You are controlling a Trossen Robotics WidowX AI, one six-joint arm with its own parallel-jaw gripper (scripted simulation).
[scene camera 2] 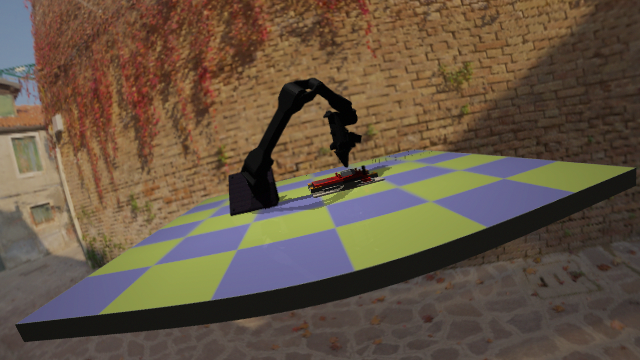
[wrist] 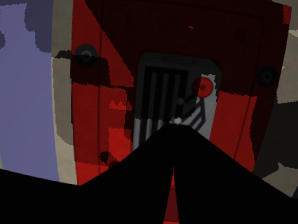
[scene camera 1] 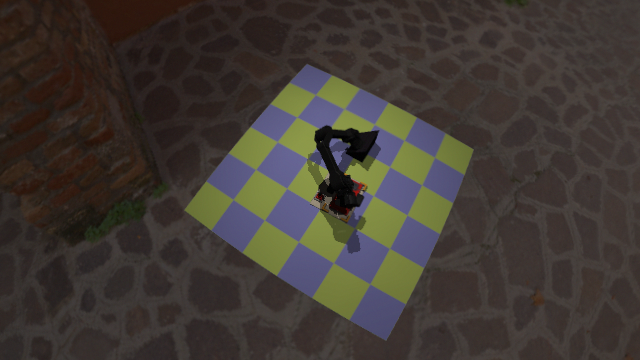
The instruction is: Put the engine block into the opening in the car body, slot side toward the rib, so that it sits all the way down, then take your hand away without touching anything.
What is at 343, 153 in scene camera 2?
The gripper.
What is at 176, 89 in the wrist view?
A grey ribbed engine block.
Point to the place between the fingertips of the gripper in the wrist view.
175, 135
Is the gripper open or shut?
Shut.
